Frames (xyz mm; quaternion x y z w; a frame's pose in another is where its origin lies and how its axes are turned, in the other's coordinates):
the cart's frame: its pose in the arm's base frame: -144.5 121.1 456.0 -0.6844 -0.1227 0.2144 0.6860
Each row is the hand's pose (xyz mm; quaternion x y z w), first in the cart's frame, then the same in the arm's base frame.
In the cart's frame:
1: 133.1 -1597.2 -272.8 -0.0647 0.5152 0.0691 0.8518
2: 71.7 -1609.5 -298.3 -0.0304 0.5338 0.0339 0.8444
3: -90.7 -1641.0 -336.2 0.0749 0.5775 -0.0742 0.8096
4: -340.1 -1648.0 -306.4 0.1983 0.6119 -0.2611 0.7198
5: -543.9 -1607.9 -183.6 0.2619 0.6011 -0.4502 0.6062
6: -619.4 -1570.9 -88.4 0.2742 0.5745 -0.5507 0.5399
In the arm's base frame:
1: 299.9 -13.3 2014.1 -0.7463 0.2823 -0.1305 0.5885
2: 259.3 -63.9 2033.1 -0.7174 0.2793 -0.1648 0.6167
3: 138.2 -171.7 2083.4 -0.6174 0.2621 -0.2634 0.6934
4: -93.6 -260.3 2122.5 -0.4557 0.1953 -0.4192 0.7605
5: -334.3 -246.8 2112.4 -0.3088 0.0860 -0.5581 0.7653
6: -449.2 -198.4 2088.3 -0.2370 0.0098 -0.6216 0.7466

